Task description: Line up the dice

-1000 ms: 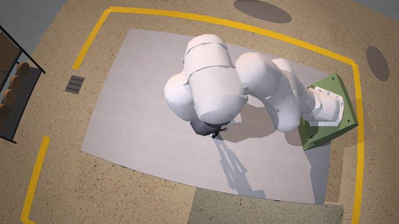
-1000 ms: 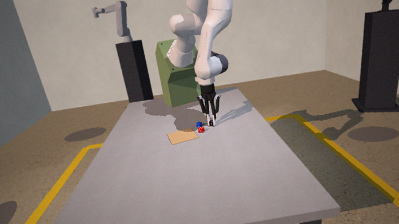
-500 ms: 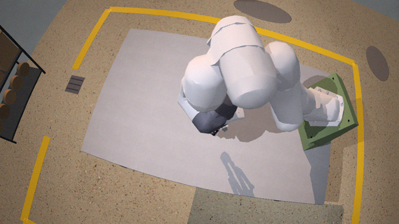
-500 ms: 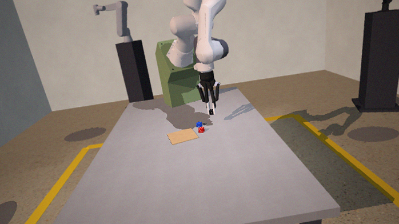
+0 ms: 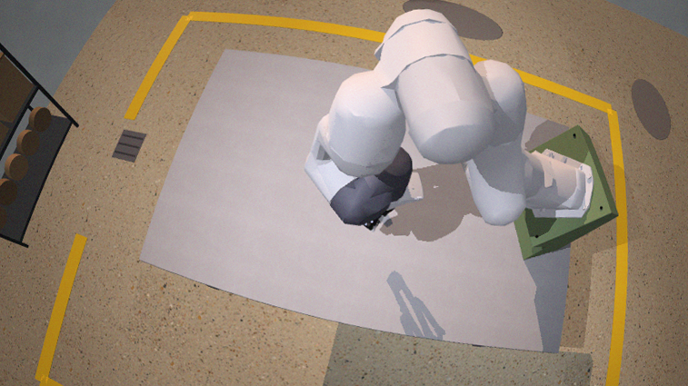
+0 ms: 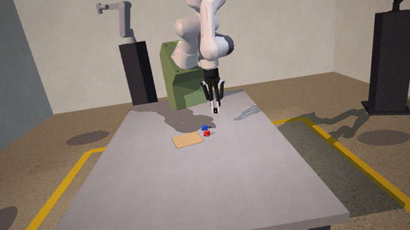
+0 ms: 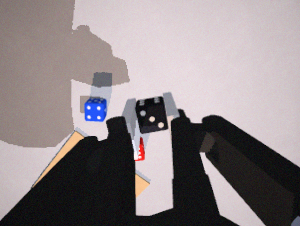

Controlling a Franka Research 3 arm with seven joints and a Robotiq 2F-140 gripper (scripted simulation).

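Right now my hand is 140 mm short of the tan mat, 130 mm to the left of it and 130 mm above it. From my hand the other things lie so: red die: 120 mm below, 80 mm ahead, 40 mm to the right; then black die: 20 mm below; then blue die: 120 mm below, 80 mm to the right, 10 mm ahead.
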